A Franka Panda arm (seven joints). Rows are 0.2 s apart.
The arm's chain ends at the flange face. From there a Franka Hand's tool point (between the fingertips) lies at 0.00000 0.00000 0.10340 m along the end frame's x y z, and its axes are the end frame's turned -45 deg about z.
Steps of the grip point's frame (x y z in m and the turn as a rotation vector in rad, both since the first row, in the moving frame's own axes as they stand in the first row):
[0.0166, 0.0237, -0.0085, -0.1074, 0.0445, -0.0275]
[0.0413, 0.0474, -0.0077, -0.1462, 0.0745, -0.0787]
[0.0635, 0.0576, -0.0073, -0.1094, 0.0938, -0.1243]
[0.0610, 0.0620, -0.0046, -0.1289, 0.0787, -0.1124]
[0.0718, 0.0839, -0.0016, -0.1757, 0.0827, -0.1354]
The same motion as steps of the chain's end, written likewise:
[0.0174, 0.0006, -0.0078, -0.0445, 0.1074, -0.0275]
[0.0465, -0.0003, -0.0063, -0.0507, 0.1561, -0.0787]
[0.0708, -0.0044, -0.0062, -0.0110, 0.1437, -0.1243]
[0.0717, -0.0021, -0.0034, -0.0355, 0.1468, -0.1124]
[0.0909, 0.0031, 0.0003, -0.0658, 0.1827, -0.1354]

